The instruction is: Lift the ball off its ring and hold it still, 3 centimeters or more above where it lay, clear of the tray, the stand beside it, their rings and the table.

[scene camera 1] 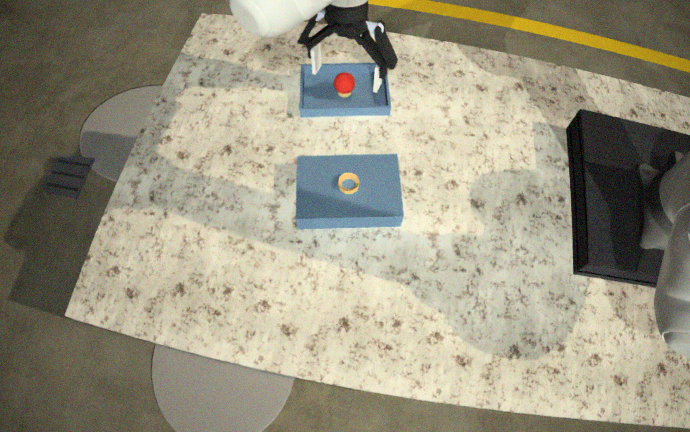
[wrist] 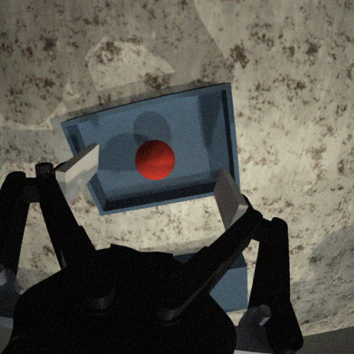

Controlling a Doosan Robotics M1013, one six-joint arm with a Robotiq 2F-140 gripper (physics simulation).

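Frame: origin at the arm's base, x ahead, y left, z up, level; metres.
Where they show: gripper, fingertip midpoint: [scene camera 1: 346, 78]; arm's base at its link origin: [scene camera 1: 674, 214].
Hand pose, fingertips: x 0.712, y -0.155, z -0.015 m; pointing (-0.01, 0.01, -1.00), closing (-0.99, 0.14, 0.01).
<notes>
Things, the pixels of their top centre, and the offset from my fingertips. "pt": a spot on its surface instead. Level surfaces: height alone.
- red ball at its top centre: [scene camera 1: 344, 75] dy -0.002, dx +0.005, dz +0.003 m
- blue tray at its top centre: [scene camera 1: 344, 84] dy -0.002, dx +0.005, dz -0.024 m
- empty tan ring at a spot on its surface: [scene camera 1: 348, 190] pt dy +0.261, dx -0.067, dz +0.003 m
- speckled table at its surface level: dz -0.053 m
The red ball [scene camera 1: 344, 82] [wrist: 155, 160] sits on its tan ring [scene camera 1: 344, 94] inside the blue tray [scene camera 1: 345, 112] [wrist: 185, 120]; the ring is hidden under the ball in the wrist view. My gripper [scene camera 1: 346, 81] [wrist: 158, 168] is wide open and empty. Its two pale fingertips show on opposite sides of the ball, apart from it, over the tray's two ends. How high the tips stand above the tray is hard to tell. The blue stand [scene camera 1: 325, 203] [wrist: 230, 287] beside the tray bears an empty tan ring [scene camera 1: 348, 190].
The speckled table [scene camera 1: 229, 284] [wrist: 295, 125] lies under the tray and stand. A black box-shaped base [scene camera 1: 579, 203] stands at the right of the scene view, near a grey robot part. The arm's white link [scene camera 1: 280, 15] shows above the tray's left side.
</notes>
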